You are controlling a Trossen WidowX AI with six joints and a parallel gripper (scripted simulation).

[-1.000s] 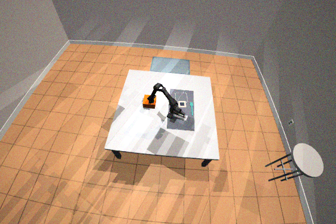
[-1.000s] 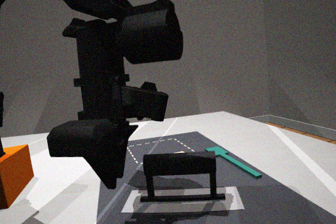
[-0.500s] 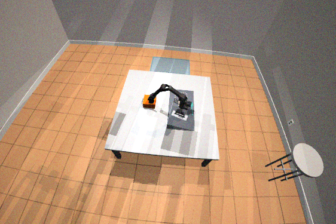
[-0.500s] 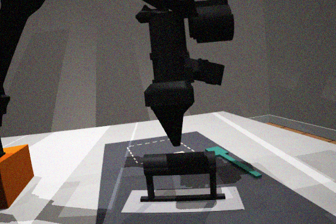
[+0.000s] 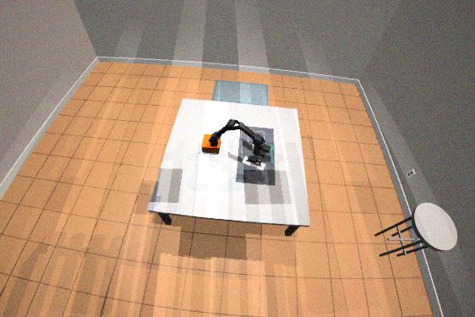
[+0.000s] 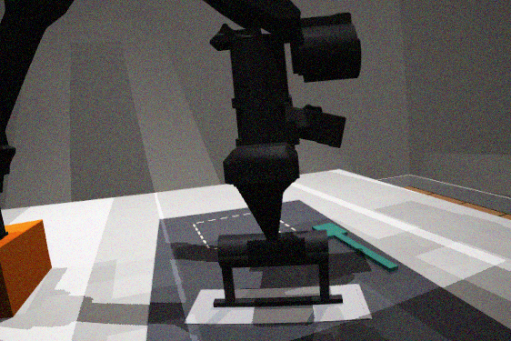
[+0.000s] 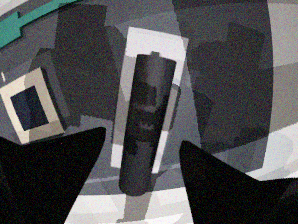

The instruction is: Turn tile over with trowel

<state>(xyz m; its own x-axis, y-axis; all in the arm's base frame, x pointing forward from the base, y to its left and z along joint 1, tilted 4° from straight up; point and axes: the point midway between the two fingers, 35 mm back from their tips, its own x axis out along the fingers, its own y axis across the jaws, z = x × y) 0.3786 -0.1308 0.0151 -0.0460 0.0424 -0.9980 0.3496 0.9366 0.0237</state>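
Now: gripper tip 20 mm short of the dark mat, 120 mm to the right of it and 110 mm above it. Round my gripper tip: teal strip (160 mm ahead, 140 mm to the left, 90 mm below); then cream tile (30 mm ahead, 180 mm to the left, 90 mm below).
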